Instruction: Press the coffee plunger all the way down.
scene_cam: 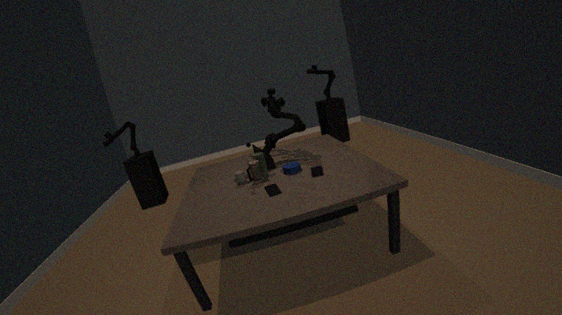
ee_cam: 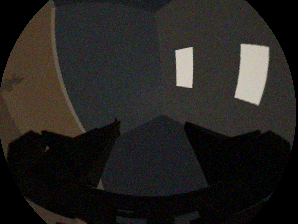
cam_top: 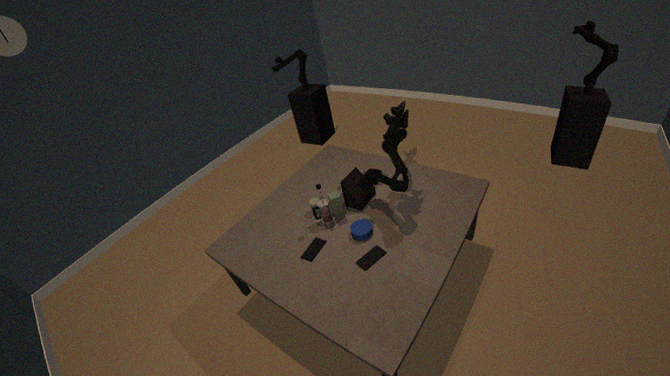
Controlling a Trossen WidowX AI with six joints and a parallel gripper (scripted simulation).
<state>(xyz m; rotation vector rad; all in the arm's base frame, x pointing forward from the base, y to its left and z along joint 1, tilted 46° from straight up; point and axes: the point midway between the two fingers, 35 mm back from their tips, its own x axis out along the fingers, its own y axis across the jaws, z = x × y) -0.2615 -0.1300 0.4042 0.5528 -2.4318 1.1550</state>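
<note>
Right now my gripper tip is 520 mm short of the coffee press, 390 mm above it and 350 mm to the left of it. Round my gripper tip: cup 480 mm below, 470 mm ahead, 440 mm to the right; green carton 460 mm ahead, 440 mm below, 290 mm to the right.
</note>
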